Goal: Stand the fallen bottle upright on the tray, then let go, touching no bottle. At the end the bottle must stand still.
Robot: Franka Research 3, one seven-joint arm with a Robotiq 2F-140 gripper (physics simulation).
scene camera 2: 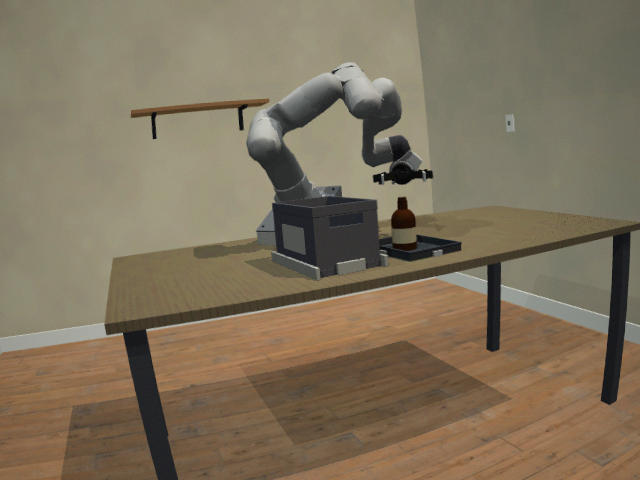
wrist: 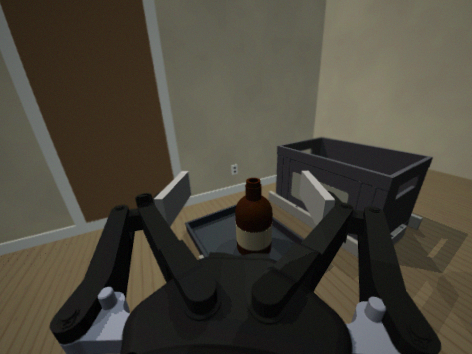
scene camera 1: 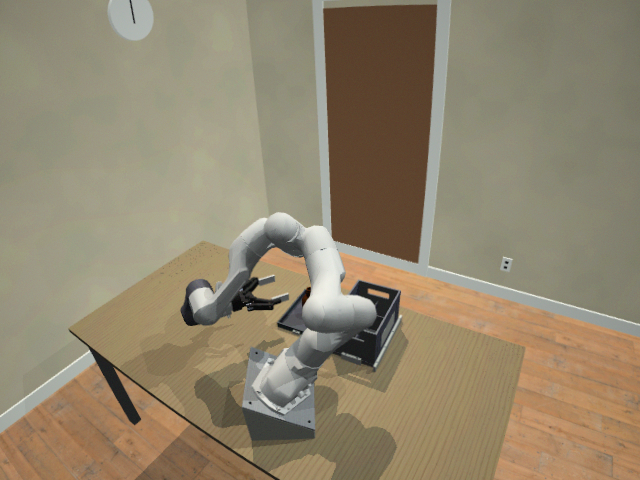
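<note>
A brown bottle point(scene camera 2: 403, 225) point(wrist: 254, 220) with a cream label stands upright on the dark tray point(scene camera 2: 439, 250) point(wrist: 196, 235). In scene camera 1 a small part of the bottle point(scene camera 1: 306, 296) shows beside the arm, which hides the rest. My gripper point(scene camera 1: 274, 288) point(scene camera 2: 403, 176) point(wrist: 244, 183) is open and empty. It is back from the bottle and higher than its neck, on the robot's side of the tray, and touches no bottle. In the wrist view the bottle's lower end is hidden behind the gripper's body.
A dark grey crate point(scene camera 1: 382, 330) point(scene camera 2: 347, 242) point(wrist: 340, 172) stands beside the tray, between low light strips fixed on the wooden table point(scene camera 1: 454, 372) point(scene camera 2: 206, 284). The arm's base point(scene camera 1: 281, 428) stands on the table behind the crate as seen from scene camera 2.
</note>
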